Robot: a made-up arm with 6 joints.
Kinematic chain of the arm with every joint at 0, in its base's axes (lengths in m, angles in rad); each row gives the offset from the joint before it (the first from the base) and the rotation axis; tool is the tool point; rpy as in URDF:
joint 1: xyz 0 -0.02 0.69 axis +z
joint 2: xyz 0 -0.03 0.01 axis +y
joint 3: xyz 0 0.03 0.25 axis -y
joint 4: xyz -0.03 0.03 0 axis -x
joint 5: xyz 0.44 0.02 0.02 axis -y
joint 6: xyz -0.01 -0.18 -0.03 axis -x
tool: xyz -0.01 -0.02 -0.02 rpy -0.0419 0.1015 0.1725
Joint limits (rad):
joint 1: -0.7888..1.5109
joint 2: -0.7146..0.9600
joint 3: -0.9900..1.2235
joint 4: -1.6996..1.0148
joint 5: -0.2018..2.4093
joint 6: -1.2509..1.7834
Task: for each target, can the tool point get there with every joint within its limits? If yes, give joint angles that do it. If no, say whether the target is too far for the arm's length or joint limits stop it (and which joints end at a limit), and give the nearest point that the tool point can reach.
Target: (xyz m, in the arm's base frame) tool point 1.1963 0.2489 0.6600
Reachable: no: too far | nearest point 0.6808 0.1330 0.7549 | short by 0.537 m
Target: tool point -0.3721 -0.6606 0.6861
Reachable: no: joint limits stop it (at a limit: joint 1, joint 3, joint 5) | nearest point 0.0418 -0.2867 0.6842 | short by 0.558 m
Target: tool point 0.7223 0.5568 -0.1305
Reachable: no: too far | nearest point 0.3927 0.2936 0.4408 | short by 0.710 m
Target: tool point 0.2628 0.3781 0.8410
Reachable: yes | joints 1.2075 0.0476 0.1007 -0.8497 1.9479 0.7126
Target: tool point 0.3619 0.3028 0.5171
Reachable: yes | joints 0.9546 0.7624 0.1405 -0.7256 1.6080 0.2282
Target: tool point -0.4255 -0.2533 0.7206
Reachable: no: joint limits stop it (at a limit: joint 2, joint 3, joint 4) | nearest point -0.1174 -0.0844 0.5443 | short by 0.393 m
